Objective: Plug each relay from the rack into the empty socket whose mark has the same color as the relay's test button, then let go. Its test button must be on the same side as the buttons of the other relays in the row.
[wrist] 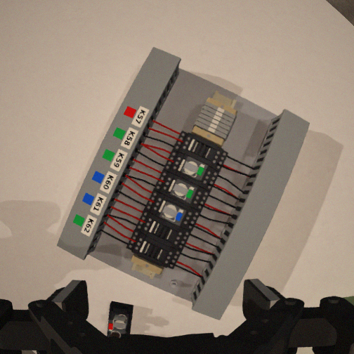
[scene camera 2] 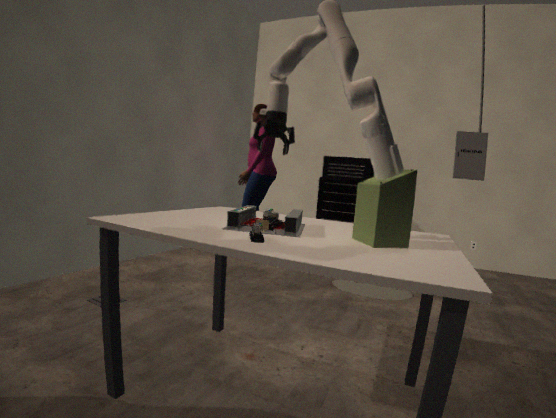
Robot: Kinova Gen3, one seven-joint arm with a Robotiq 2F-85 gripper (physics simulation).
gripper: wrist; scene camera 2
same spot on gripper: (wrist: 269, 315) = (scene camera 2: 281, 136)
